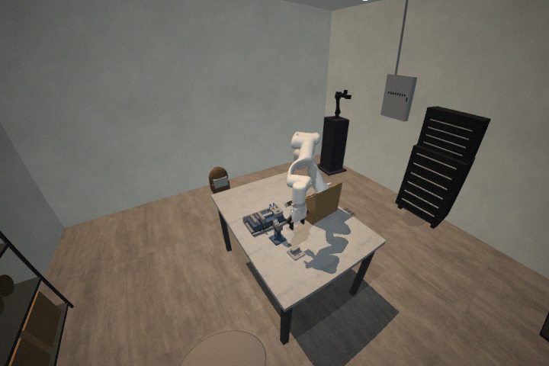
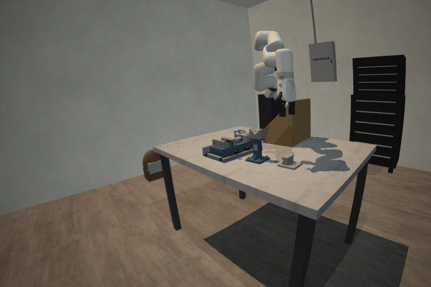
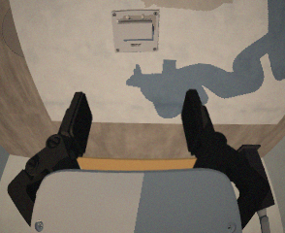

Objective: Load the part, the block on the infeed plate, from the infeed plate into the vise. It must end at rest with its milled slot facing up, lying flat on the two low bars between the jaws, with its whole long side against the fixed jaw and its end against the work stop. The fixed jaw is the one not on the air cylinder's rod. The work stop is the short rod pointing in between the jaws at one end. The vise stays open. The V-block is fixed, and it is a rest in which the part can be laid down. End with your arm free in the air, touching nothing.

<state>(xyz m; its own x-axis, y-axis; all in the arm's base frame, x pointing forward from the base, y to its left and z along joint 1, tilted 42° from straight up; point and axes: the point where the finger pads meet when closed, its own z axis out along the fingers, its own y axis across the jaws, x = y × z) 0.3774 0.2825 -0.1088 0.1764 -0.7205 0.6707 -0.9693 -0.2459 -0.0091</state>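
My gripper is now 22 cm above the part. From my hand the other things lie so: air cylinder rod (5 cm ahead, 35 cm to the right, 17 cm below); then work stop (13 cm ahead, 30 cm to the right, 15 cm below); then infeed plate (2 cm to the left, 24 cm below).
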